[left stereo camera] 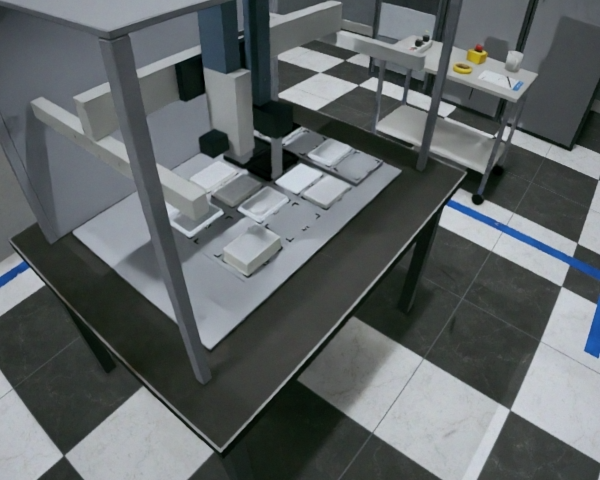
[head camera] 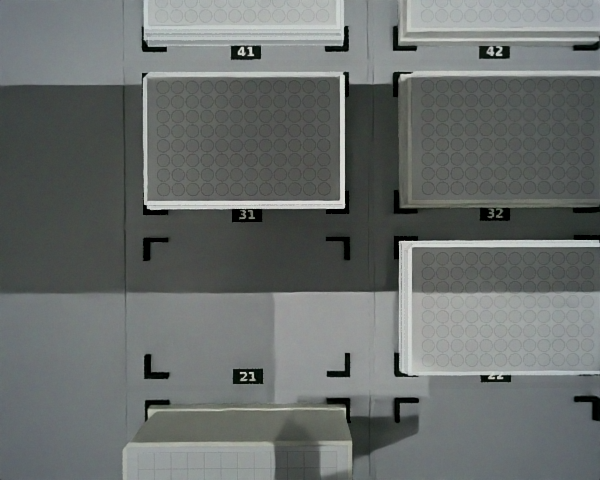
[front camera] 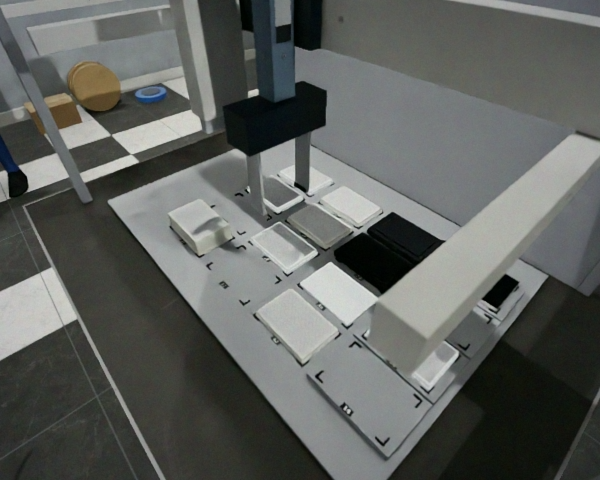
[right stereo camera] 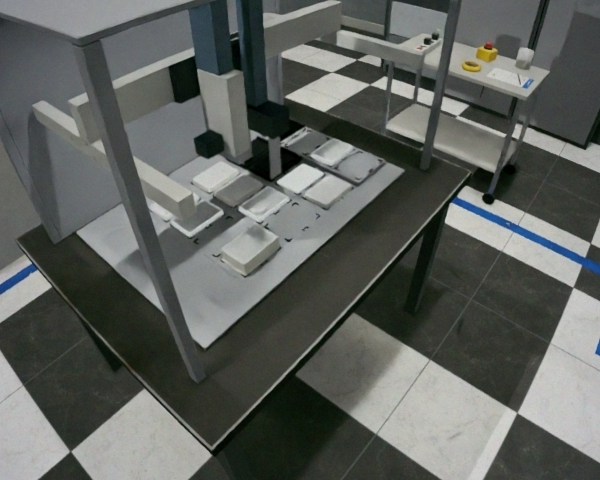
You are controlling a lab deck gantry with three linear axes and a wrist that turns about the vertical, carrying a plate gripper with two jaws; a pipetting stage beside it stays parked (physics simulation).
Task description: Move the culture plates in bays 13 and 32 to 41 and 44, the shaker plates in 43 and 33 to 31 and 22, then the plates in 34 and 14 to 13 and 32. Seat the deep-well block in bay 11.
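My gripper is open and empty, hanging above the plates; one jaw shows in the stereo views. Pale plates lie in bay 41, bay 31, bay 32 and bay 22. Another plate lies in bay 13. The black shakers carry no plates. The deep-well block stands at bay 11; its exact seating is unclear. Bay 14 is empty.
Other plates lie in bay 42 and bay 23. A small plate sits beside bay 14. A long beam crosses over the deck's right side. The parked pipetting stage stands beside my gripper.
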